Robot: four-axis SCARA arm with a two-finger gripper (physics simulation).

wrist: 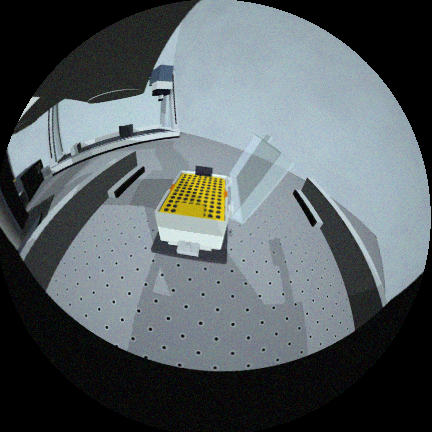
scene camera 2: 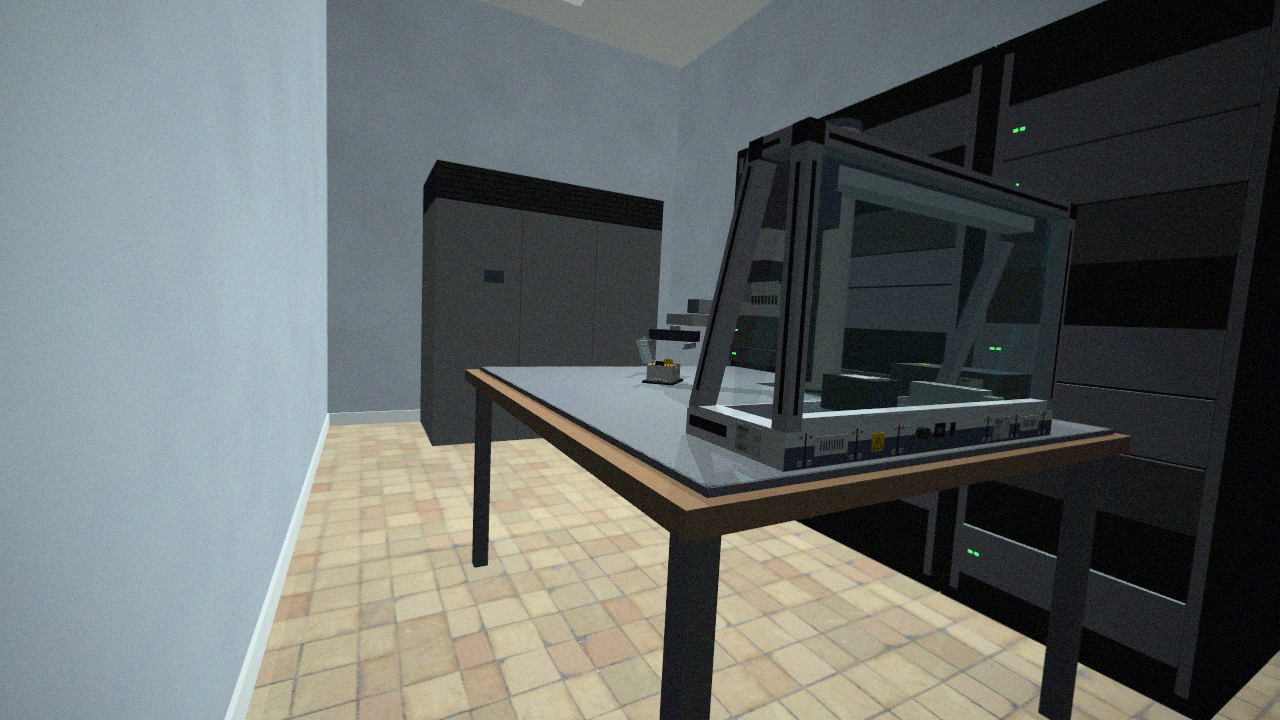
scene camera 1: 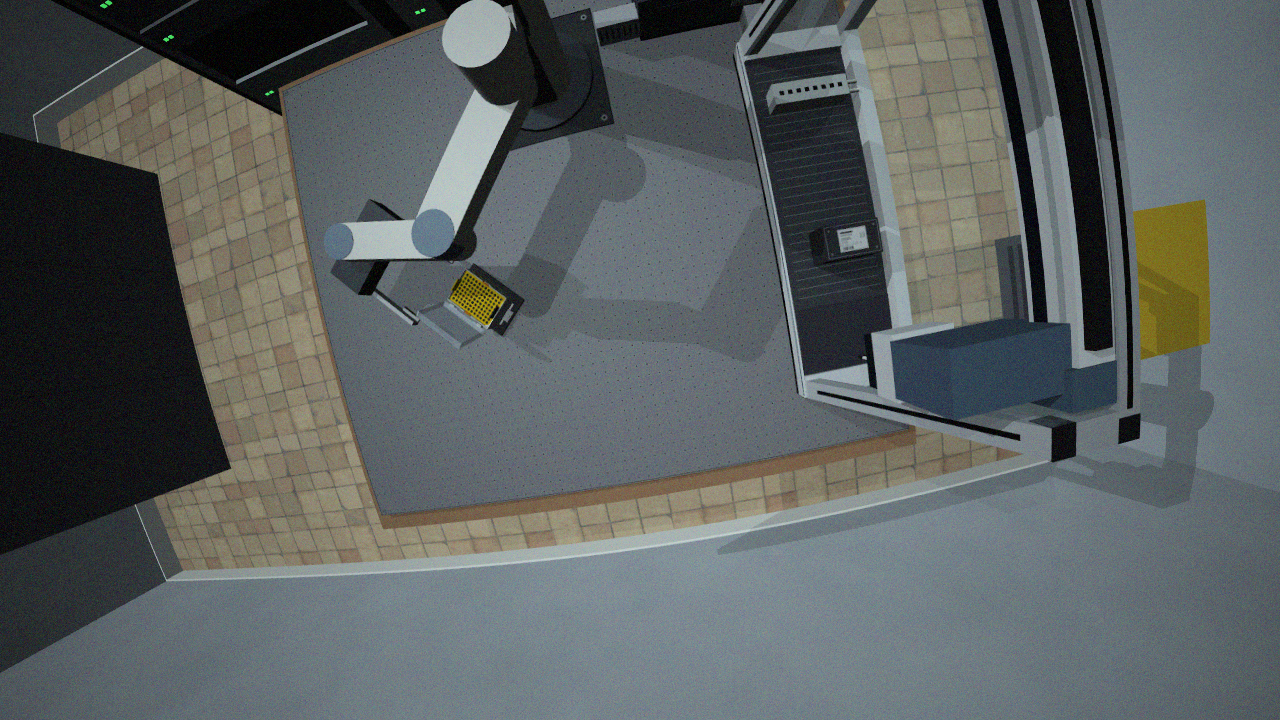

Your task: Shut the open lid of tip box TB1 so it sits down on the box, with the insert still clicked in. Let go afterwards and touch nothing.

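Frame: origin at the arm's base, x ahead, y left, z up, level; centimetres.
Seen in the pictures: gripper, fingertip midpoint: (wrist: 221, 167) (scene camera 2: 662, 344) (scene camera 1: 433, 291); arm's base, origin of the base link: (scene camera 1: 542, 83).
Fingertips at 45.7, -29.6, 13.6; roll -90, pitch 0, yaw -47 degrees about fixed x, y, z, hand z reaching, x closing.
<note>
Pixels of each thing's top centre, then the offset from my fingertips to it, as dx, dy, dz. "*": a spot on its surface instead. Level surfaces: height alone.
- Tip box TB1, middle of its top: (wrist: 198, 185) (scene camera 1: 475, 298) (scene camera 2: 664, 362) +2.8, +6.2, -5.7
- clear lid, surface spot: (wrist: 260, 175) (scene camera 1: 441, 320) (scene camera 2: 646, 349) * +6.2, -0.7, -1.7
- table, its level: dz -12.5
- dark labelled block, surface spot: (scene camera 1: 845, 240) * +7.3, +85.5, -0.3
- white slotted strip, surface spot: (scene camera 1: 810, 89) * -25.0, +85.9, -2.9
- blue unit, surface spot: (scene camera 1: 980, 367) * +26.8, +79.8, +36.5
Tip box TB1 (scene camera 2: 663, 373) (wrist: 192, 231) is a pale box on a dark base on the table, partly seen in scene camera 1. Its yellow perforated insert (scene camera 1: 477, 297) (wrist: 194, 194) sits in the top, looking level; whether it is clicked in is too small to tell. The clear lid (scene camera 1: 452, 325) (scene camera 2: 643, 350) (wrist: 260, 175) stands open, tilted outward from the box's right side in the wrist view. My gripper (wrist: 221, 167) is open and empty. Its fingers stand wide apart, left and right of box and lid in the wrist view, touching neither as far as shows.
A framed enclosure (scene camera 1: 769, 232) (scene camera 2: 792, 295) stands on the table (scene camera 1: 581, 402) (scene camera 2: 581, 420). It holds a dark labelled block (scene camera 1: 845, 240), a white slotted strip (scene camera 1: 810, 89) and a blue unit (scene camera 1: 980, 367). The arm's base plate (scene camera 1: 586, 98) is at the table's back.
</note>
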